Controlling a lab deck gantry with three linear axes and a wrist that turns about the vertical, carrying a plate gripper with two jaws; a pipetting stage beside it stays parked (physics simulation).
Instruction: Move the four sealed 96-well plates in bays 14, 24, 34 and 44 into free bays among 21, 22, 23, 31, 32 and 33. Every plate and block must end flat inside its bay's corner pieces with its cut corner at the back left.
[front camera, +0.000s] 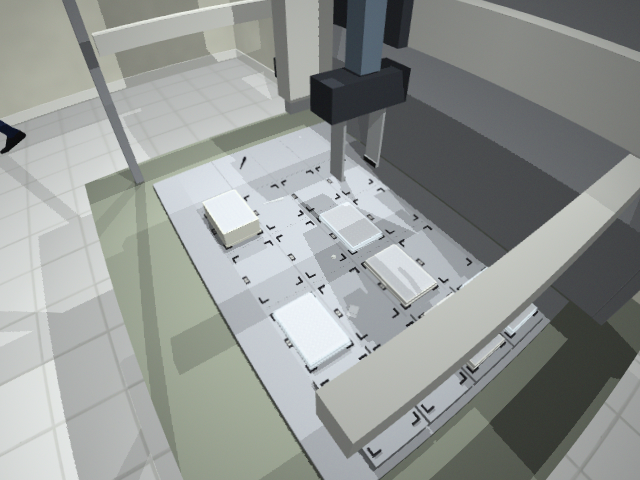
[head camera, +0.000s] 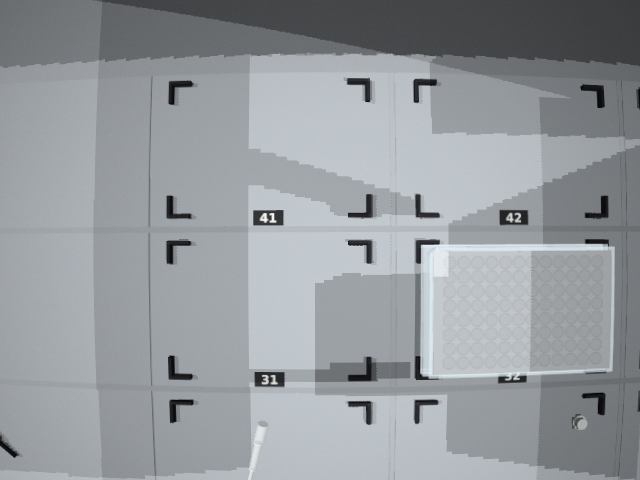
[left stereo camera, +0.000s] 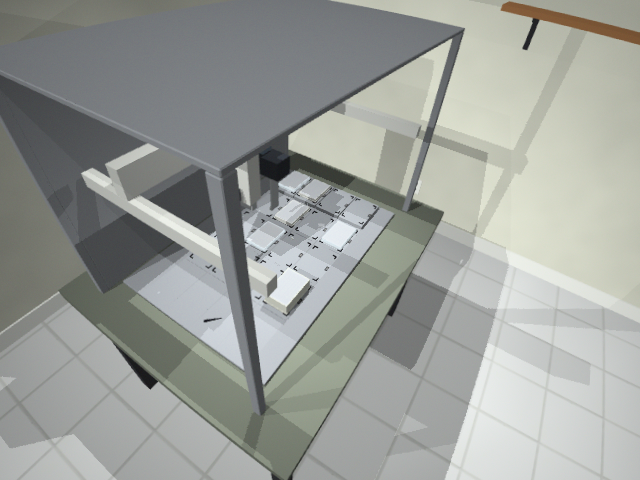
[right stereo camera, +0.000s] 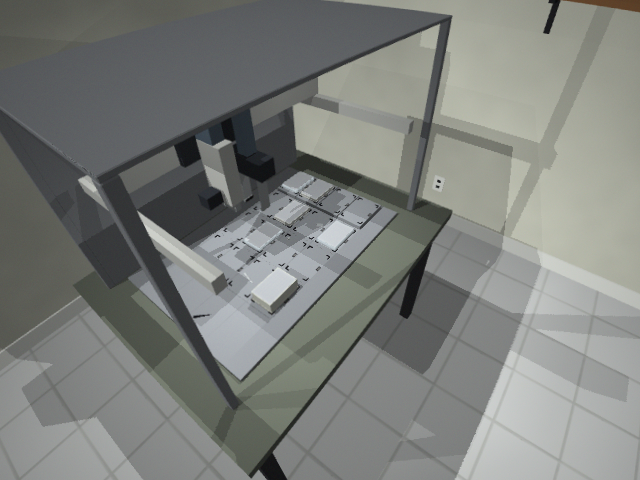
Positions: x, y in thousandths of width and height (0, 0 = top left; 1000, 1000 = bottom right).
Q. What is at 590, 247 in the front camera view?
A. My gripper.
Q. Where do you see my gripper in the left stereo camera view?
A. At 413, 422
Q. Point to my gripper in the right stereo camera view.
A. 402, 424
